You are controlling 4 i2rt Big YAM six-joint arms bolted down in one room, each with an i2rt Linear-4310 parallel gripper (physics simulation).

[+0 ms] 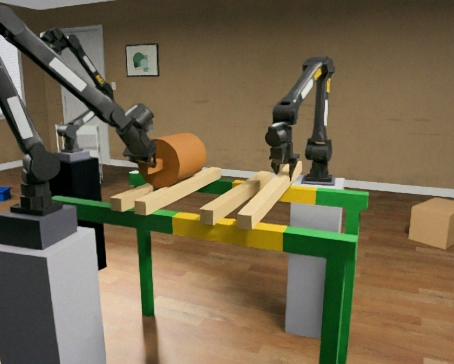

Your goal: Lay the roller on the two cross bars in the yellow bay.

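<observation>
The orange roller point(181, 159) lies on its side over the left pair of wooden cross bars point(175, 192), outside the yellow bay, and appears to rest on them. The near left arm's gripper point(153, 161) is at the roller's near end, by its stub; whether it is shut on the stub cannot be told. Two more cross bars point(232, 199) point(262, 204) span the yellow bay point(227, 231). The right arm's gripper point(284, 171) points down at the far part of the rightmost bar, fingers apart; whether it grips the bar cannot be told. The back left arm's gripper is hidden.
The green frame point(320, 241) carries the bars on its front and back rails. The near left arm stands on a grey pedestal point(75, 290), the right arm on a pale pedestal point(306, 285) behind the frame. A cardboard box point(434, 222) is on the floor at the right.
</observation>
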